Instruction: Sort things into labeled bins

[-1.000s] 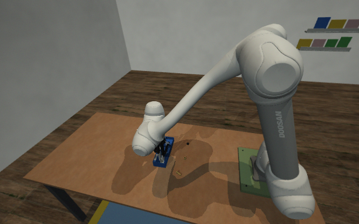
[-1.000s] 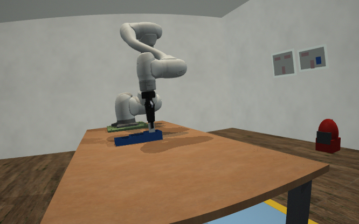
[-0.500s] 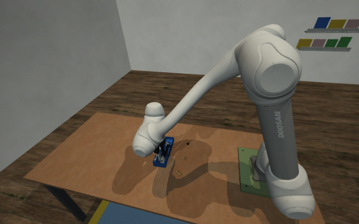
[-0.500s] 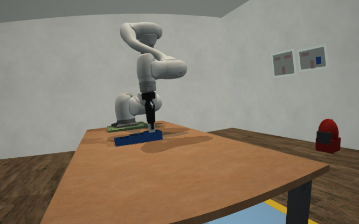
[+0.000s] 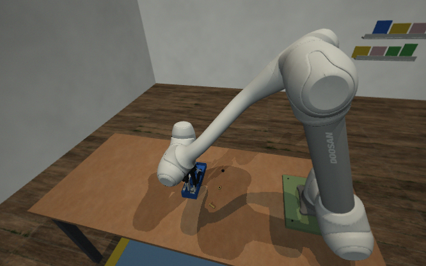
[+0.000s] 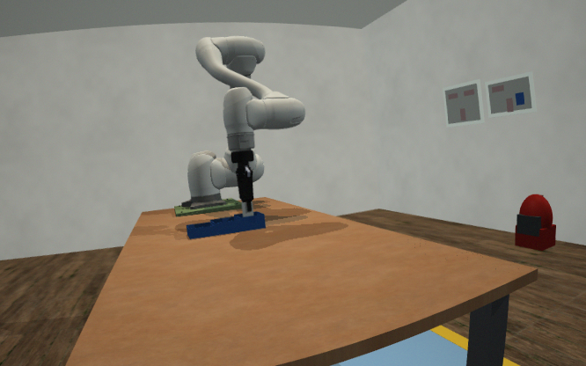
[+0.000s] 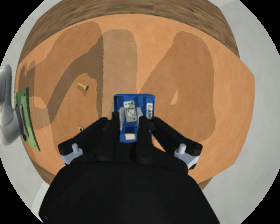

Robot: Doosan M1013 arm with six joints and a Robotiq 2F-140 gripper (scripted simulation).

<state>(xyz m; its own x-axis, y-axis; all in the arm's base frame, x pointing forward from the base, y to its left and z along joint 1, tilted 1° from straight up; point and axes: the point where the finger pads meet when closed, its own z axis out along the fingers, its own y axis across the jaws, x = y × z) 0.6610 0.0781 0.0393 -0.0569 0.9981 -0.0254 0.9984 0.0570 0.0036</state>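
My gripper is now 4 cm above the white flat part. Also, from my hand: brass bolt (13 cm behind, 6 cm to the left, 5 cm below); long blue bin (1 cm ahead, 8 cm to the right, 3 cm below); brass nut (14 cm behind, 6 cm to the right, 5 cm below).
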